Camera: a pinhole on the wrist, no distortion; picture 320 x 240 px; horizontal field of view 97.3 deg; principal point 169.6 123.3 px. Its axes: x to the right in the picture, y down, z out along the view. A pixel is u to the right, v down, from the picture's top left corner.
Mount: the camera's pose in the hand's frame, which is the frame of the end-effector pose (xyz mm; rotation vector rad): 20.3 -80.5 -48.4 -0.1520 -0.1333 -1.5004
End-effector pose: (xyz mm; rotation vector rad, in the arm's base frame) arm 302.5 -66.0 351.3 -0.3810 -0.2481 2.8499
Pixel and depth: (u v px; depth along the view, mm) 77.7 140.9 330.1
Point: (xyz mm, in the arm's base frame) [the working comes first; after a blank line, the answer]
In the camera's frame: -215.4 41.3 330.1

146.8 -268.9 525.6
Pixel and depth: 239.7 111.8 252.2
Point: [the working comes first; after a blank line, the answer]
In the camera's frame: 125.6 -20.6 252.2

267.7 58.3 592.8
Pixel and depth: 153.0 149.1 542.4
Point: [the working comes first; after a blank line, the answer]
In the camera's frame: -63.9 99.4 542.4

40.9 -180.3 754.4
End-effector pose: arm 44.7 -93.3 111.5 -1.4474 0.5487 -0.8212
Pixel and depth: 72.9 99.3 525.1
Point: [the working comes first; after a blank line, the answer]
In the camera's frame: -360.6 -89.5 525.1

354.1 210.2 -228.3
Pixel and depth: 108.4 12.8 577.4
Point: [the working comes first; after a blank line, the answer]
In the camera's frame: -251.0 -453.1 577.4

172.8 540.0 -155.4
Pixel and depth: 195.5 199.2 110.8
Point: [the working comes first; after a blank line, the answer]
In the camera's frame: 20.4 59.7 110.8

132.3 -110.7 204.0
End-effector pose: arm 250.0 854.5 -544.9 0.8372 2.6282 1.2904
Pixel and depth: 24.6 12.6 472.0
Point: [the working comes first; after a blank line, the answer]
In the camera's frame: -486.0 -371.1 472.0

874.2 1119.5 -467.5
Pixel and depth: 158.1 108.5 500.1
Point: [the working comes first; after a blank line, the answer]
In the camera's frame: -40.8 -52.6 500.1

435.3 1168.6 -792.0
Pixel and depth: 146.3 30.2 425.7
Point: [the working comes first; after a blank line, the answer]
In the camera's frame: -70.4 -281.5 425.7

607.1 998.0 -778.5
